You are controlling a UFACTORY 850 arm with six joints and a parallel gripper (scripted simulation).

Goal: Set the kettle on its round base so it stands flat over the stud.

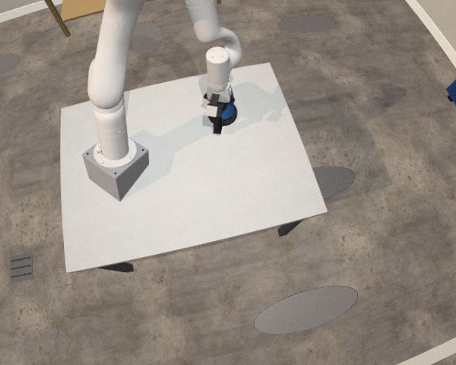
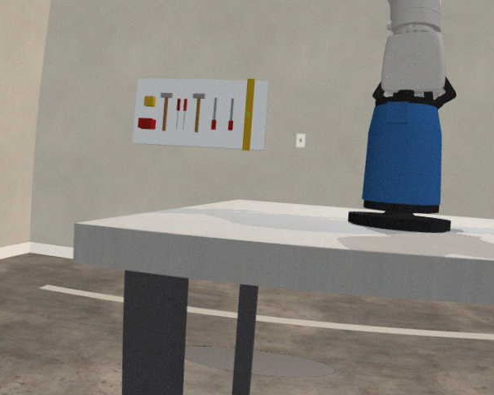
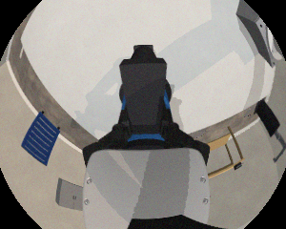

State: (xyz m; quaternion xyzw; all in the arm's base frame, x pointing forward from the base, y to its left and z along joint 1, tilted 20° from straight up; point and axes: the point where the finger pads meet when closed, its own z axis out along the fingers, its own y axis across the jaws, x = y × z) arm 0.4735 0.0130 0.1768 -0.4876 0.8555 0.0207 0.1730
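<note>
Now: hand 50 mm above the blue kettle, 30 mm to the right of it and 10 mm short of it. The rest, counted from my hand: black round base: 150 mm below, 60 mm to the left, 30 mm ahead.
</note>
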